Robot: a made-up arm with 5 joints.
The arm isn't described. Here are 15 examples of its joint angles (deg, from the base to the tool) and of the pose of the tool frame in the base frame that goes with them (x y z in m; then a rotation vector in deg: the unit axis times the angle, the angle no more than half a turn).
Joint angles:
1: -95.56 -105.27 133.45 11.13 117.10
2: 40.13 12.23 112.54 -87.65 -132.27
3: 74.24 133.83 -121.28 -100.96 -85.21
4: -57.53 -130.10 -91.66 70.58 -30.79
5: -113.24 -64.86 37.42 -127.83 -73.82
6: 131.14 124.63 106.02 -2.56 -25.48
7: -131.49 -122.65 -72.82 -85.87 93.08
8: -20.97 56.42 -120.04 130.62 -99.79
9: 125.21 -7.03 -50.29 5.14 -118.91
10: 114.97 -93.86 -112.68 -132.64 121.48
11: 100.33 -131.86 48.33 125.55 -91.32
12: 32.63 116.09 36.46 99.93 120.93
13: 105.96 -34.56 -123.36 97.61 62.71
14: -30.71 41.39 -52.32 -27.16 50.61
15: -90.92 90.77 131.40 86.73 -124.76
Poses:
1: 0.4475 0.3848 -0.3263 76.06 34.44 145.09
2: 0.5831 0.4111 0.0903 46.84 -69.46 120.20
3: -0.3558 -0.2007 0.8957 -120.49 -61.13 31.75
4: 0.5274 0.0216 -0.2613 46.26 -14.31 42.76
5: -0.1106 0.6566 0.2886 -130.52 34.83 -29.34
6: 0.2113 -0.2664 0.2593 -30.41 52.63 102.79
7: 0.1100 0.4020 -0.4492 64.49 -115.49 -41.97
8: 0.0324 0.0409 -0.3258 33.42 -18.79 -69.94
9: -0.1934 -0.0349 0.1860 94.02 102.20 96.78
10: -0.3940 0.3833 0.1712 47.91 -55.49 -27.71
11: -0.1655 0.4930 0.4681 -55.16 -48.74 154.85
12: 0.1233 -0.0468 0.1601 58.21 -96.04 -63.88
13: -0.2308 0.1520 0.7058 -61.42 -32.84 15.18
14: 0.2651 -0.4091 -0.1355 35.32 47.43 47.82
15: 0.1571 0.0348 0.0734 -128.87 121.52 -8.40
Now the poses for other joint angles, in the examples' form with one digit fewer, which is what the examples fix.
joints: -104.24 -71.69 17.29 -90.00 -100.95
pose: 0.083 0.557 0.332 -108.0 81.6 -31.5
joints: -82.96 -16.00 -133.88 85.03 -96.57
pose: 0.174 0.460 0.004 -16.6 -71.7 146.5
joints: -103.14 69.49 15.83 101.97 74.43
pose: 0.122 0.042 0.163 -79.2 90.1 -89.3
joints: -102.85 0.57 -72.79 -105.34 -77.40
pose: -0.513 -0.215 -0.100 -6.1 8.8 -13.7
